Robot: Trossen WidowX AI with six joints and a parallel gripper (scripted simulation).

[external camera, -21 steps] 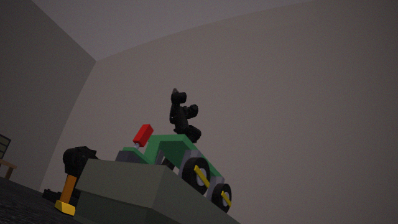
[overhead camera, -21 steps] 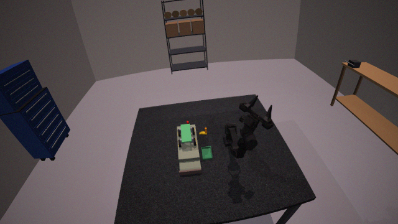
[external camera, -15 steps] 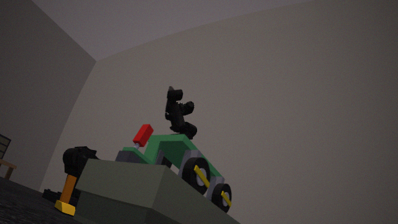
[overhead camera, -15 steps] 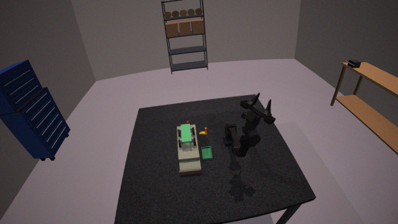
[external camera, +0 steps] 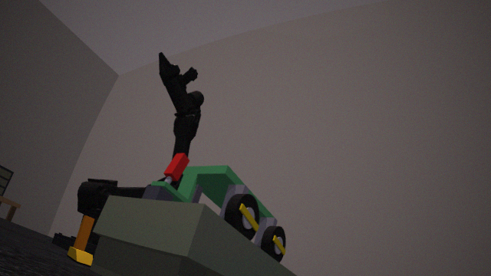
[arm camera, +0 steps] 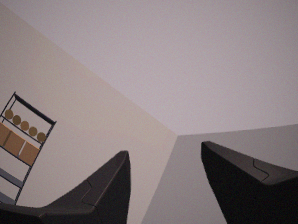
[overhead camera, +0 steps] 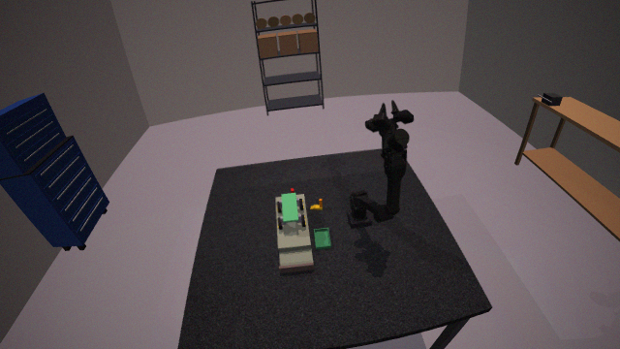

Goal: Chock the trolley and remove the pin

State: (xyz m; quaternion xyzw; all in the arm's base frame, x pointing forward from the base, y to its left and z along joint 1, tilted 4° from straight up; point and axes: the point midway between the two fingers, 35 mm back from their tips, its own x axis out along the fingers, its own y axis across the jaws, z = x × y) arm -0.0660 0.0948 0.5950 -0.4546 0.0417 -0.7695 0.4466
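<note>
My gripper tip is now 63 cm above the yellow chock, 30 cm short of it and 17 cm to the left of it. Round my gripper tip: red-headed stop pin (51 cm below, 41 cm ahead, 16 cm to the right); green trolley (53 cm below, 43 cm ahead, 4 cm to the right); green tray (65 cm below, 30 cm ahead, 6 cm to the left).
</note>
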